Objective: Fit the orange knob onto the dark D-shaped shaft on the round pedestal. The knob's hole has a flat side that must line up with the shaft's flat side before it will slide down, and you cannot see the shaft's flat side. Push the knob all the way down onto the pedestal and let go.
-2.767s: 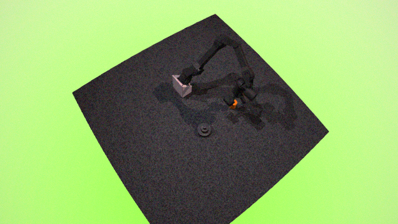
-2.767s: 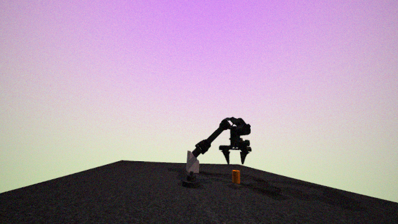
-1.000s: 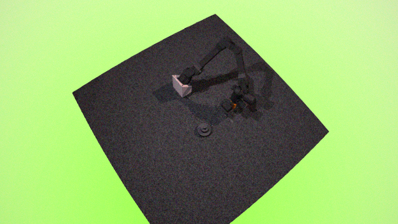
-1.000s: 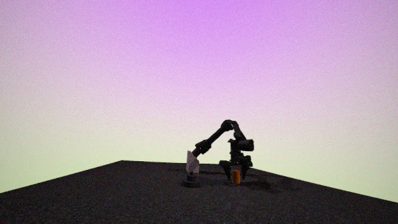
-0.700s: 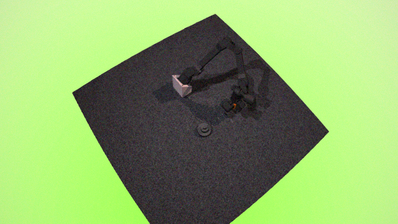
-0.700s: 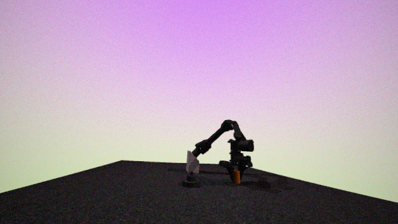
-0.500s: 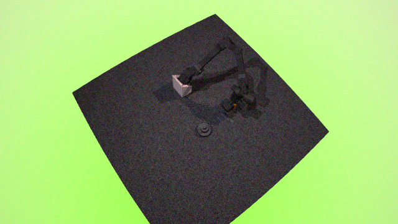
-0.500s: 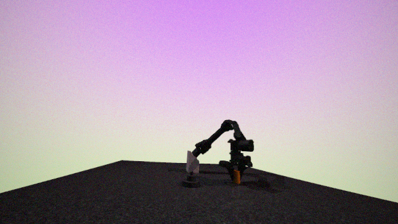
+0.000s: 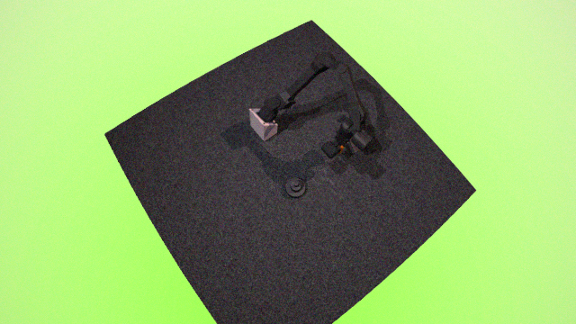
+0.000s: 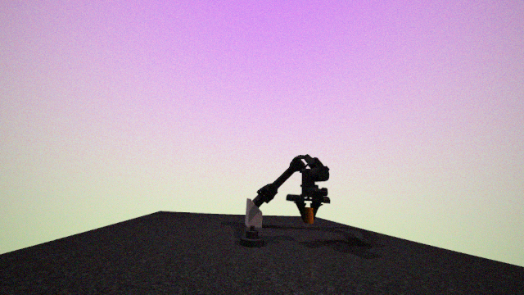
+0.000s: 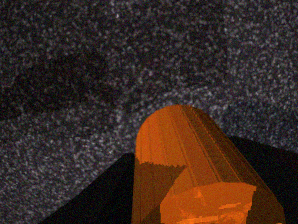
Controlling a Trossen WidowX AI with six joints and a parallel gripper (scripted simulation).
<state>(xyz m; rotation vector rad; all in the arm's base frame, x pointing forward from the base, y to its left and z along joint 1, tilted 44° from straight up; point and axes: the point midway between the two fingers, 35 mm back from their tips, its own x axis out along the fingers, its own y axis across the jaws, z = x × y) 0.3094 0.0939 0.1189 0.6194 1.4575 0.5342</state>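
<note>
Right now my gripper tip is 10 mm past the round pedestal, 240 mm to the left of it and 50 mm above it. Also, from my gripper tip: orange knob 20 mm above.
</note>
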